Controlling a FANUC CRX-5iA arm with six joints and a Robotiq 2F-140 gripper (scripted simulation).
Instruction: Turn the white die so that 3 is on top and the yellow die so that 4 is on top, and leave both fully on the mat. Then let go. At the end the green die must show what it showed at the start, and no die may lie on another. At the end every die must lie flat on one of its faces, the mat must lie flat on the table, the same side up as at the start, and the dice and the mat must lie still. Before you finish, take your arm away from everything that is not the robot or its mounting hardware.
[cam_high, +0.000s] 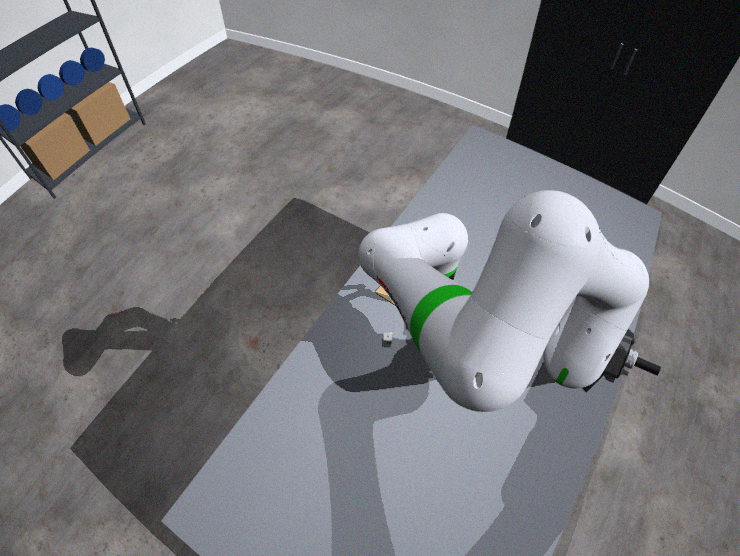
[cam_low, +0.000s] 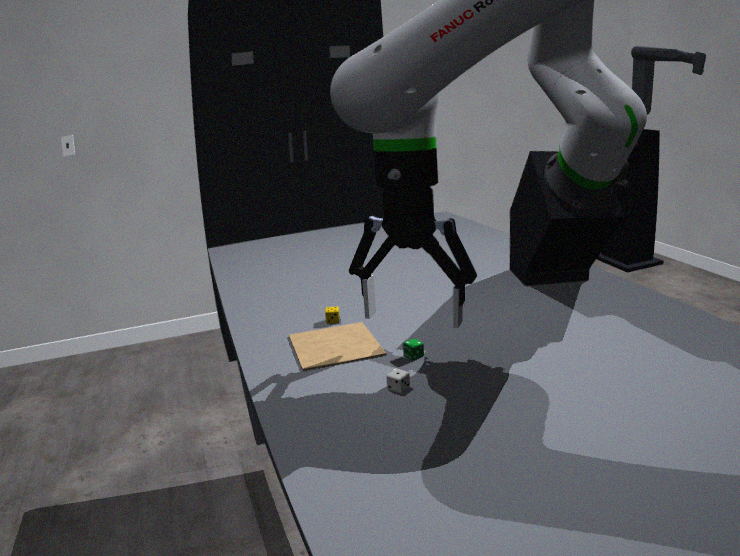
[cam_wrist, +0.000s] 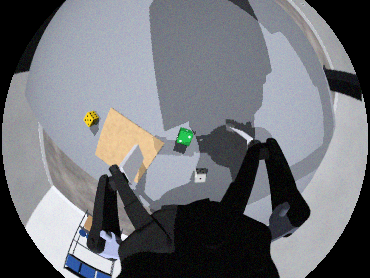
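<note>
The green die is 60 mm below my hand and 10 mm to the left of it. Round my hand: white die (90 mm to the left, 60 mm below, 60 mm ahead); tan mat (110 mm ahead, 80 mm to the right, 70 mm below); yellow die (190 mm to the right, 90 mm ahead, 60 mm below).
</note>
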